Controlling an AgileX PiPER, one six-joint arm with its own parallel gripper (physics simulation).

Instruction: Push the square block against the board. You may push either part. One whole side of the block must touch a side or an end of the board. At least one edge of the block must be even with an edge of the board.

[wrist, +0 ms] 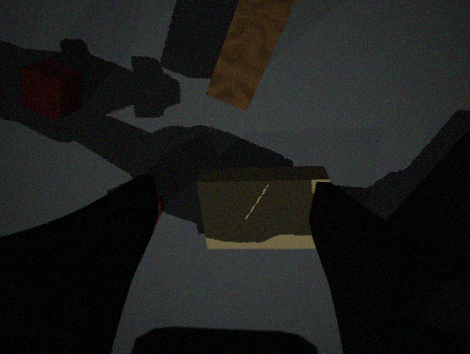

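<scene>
The square block (255,212) is tan, mostly in shadow, with a paler strip along its near edge and a thin light line across its top. It lies in the lower middle of the wrist view. The board (250,52) is brown wood and runs slantwise out of the top of the view; its near end lies beyond the block, with a gap between them. My gripper (234,198) is open, with its dark fingers on either side of the block in the view. The right finger overlaps the block's right edge and hides part of it; a gap shows between the left finger and the block.
A dark red cube (47,91) stands at the upper left, in shadow. A small red sliver (160,211) shows beside the left finger, mostly hidden. Dark shadows of the arm cross the surface at the left, middle and right.
</scene>
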